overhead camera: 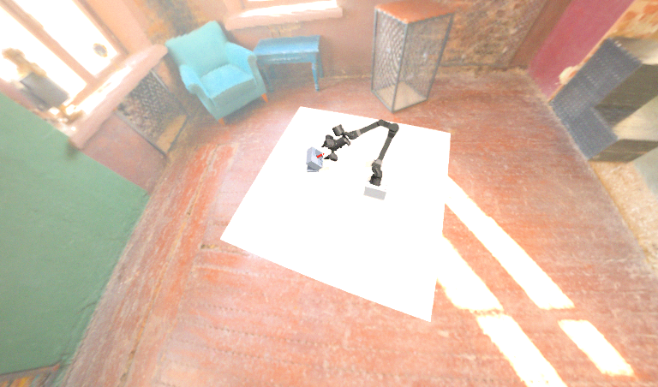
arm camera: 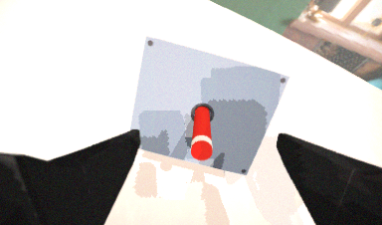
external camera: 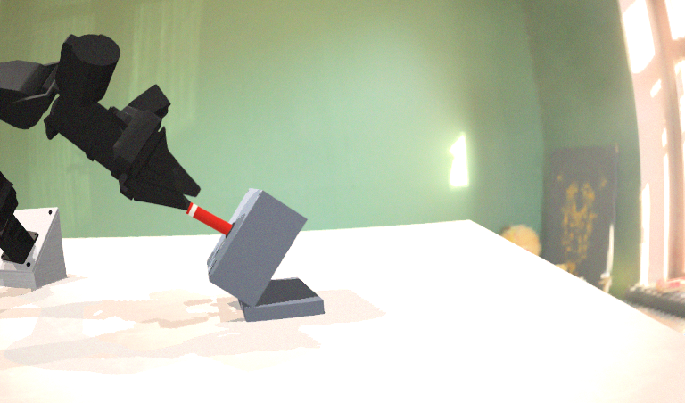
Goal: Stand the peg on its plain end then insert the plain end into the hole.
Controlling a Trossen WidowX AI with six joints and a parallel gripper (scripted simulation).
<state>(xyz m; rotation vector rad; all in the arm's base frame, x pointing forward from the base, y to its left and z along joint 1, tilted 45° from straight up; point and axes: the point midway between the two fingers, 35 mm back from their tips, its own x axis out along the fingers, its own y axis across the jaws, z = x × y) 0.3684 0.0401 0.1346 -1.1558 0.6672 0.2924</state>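
My gripper tip is 1 cm short of the red peg, 1 cm to the right of it and 2 cm above it. From my gripper tip the other things lie so: grey base plate 8 cm ahead, 4 cm to the left, 12 cm below; grey sloped panel 6 cm ahead, 3 cm to the left, 5 cm below.
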